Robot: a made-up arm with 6 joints.
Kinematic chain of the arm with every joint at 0, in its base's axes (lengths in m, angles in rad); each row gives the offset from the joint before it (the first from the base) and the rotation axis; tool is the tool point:
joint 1: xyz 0 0 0.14 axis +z
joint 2: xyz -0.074 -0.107 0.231 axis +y
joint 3: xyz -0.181 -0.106 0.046 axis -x
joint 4: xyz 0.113 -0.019 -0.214 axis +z
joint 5: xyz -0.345 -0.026 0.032 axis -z
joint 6: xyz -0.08 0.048 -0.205 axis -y
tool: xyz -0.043 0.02 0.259
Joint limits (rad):
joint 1: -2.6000..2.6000
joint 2: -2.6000..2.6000
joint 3: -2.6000..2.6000
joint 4: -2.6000..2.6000
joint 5: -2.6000..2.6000
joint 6: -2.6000..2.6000
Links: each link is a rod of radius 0.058 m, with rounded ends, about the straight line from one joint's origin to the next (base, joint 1, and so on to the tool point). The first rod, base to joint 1, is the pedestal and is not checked.
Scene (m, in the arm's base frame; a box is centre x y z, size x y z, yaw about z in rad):
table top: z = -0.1
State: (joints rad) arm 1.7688 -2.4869 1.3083 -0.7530 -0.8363 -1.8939
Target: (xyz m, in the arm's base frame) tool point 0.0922 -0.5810 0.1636
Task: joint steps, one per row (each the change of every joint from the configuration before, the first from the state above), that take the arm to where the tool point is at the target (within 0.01 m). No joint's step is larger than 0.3 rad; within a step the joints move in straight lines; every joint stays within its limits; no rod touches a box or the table.
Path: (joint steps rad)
1: 0.0555 0.0852 -0.2816 -0.0311 -0.0871 -0.0363
2: 0.0554 0.0852 -0.2816 -0.0312 -0.0871 -0.0363
3: 0.0555 0.0853 -0.2816 -0.0311 -0.0871 -0.0362
4: 0.0554 0.0852 -0.2815 -0.0312 -0.0871 -0.0363
5: 0.0555 0.0852 -0.2816 -0.0311 -0.0871 -0.0363
6: 0.0555 0.0852 -0.2816 -0.0312 -0.0871 -0.0363
7: 0.0554 0.0853 -0.2816 -0.0311 -0.0871 -0.0362
8: 0.0555 0.0852 -0.2816 -0.0312 -0.0871 -0.0363
9: 0.0554 0.0852 -0.2816 -0.0311 -0.0871 -0.0363
10: 0.0555 0.0852 -0.2816 -0.0312 -0.0870 -0.0363

